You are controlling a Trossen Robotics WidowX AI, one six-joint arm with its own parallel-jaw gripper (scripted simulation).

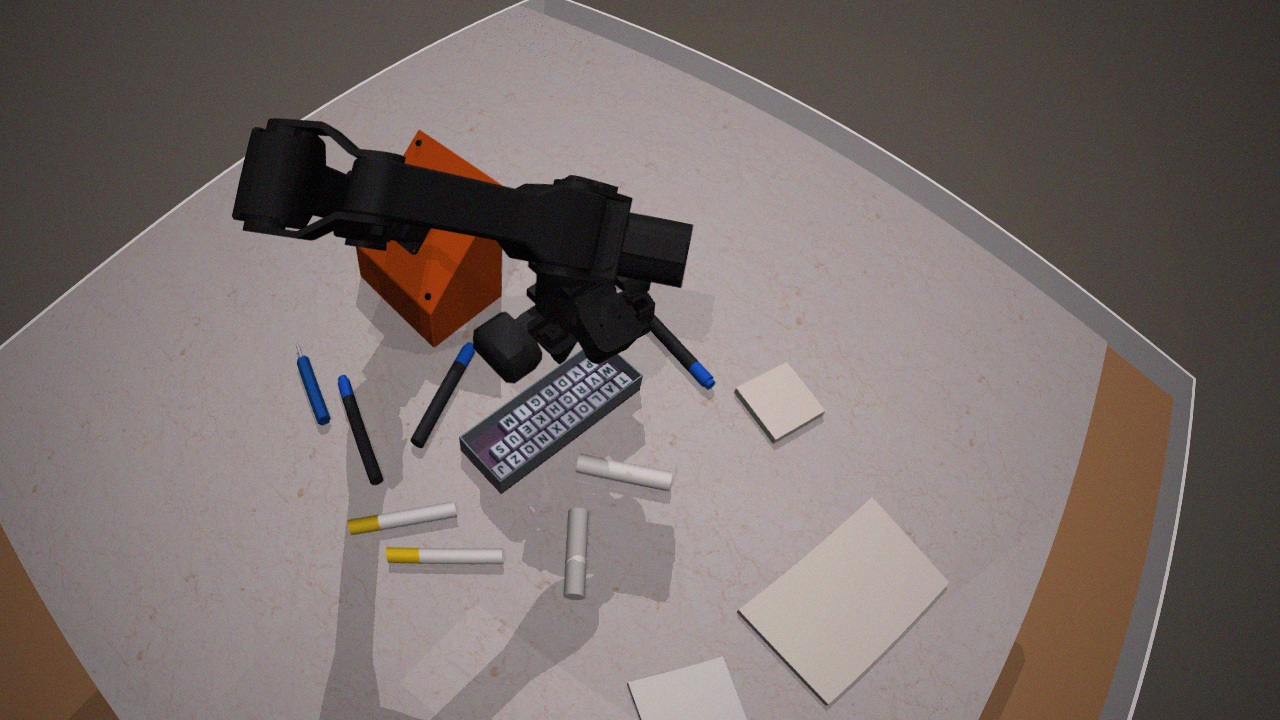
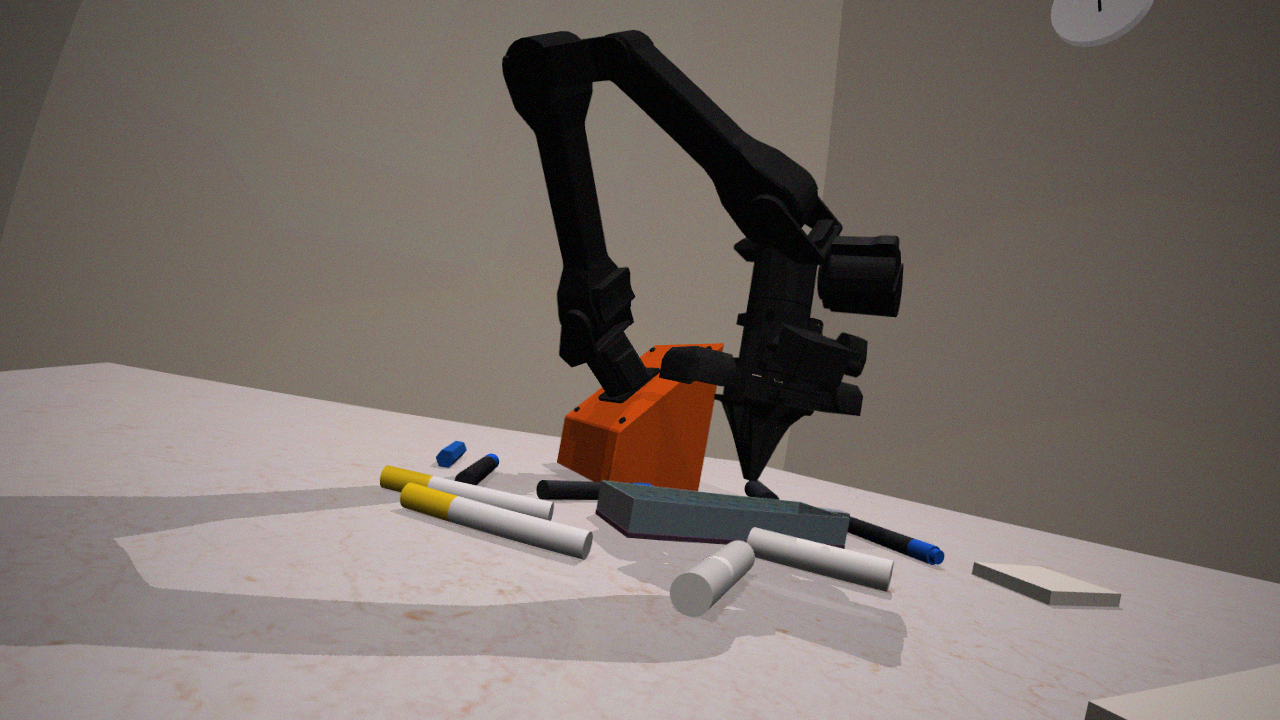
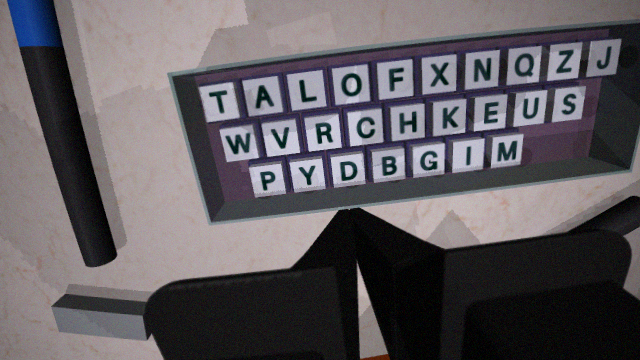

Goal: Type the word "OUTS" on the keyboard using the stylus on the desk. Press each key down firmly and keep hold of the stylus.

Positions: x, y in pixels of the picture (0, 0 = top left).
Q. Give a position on a blue-capped stylus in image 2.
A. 474, 474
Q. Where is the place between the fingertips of my gripper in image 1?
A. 558, 360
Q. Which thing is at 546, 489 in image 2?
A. A blue-capped stylus.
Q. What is my gripper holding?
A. Nothing.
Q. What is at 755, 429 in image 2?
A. My gripper.
